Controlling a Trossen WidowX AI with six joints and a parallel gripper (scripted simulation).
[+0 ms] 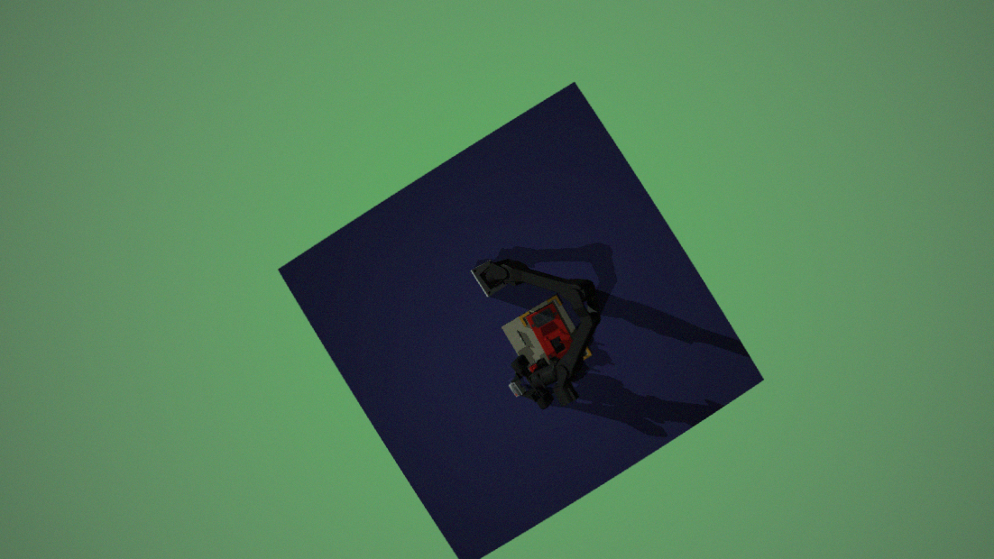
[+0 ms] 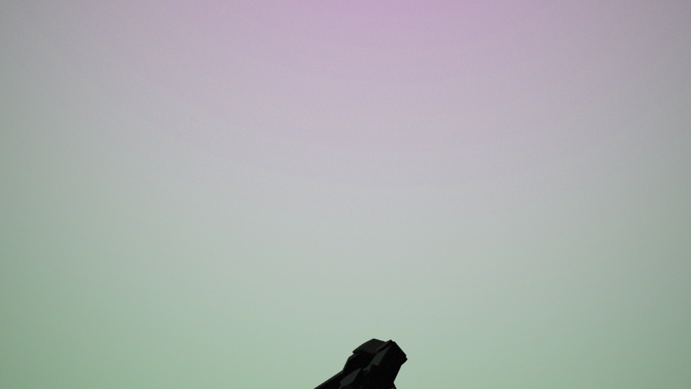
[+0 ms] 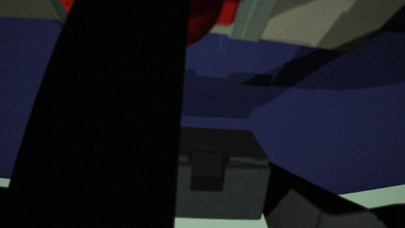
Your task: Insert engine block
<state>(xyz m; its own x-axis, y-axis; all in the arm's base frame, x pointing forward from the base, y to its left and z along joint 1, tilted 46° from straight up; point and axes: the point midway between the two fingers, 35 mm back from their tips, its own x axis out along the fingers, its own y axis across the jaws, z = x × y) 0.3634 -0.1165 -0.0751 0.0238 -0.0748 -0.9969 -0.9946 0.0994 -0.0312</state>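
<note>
Now: the grey engine block 10 mm to the left of my gripper tip. From my gripper tip the other things lie so: grey fixture (60 mm behind, 200 mm to the left, 20 mm below).
</note>
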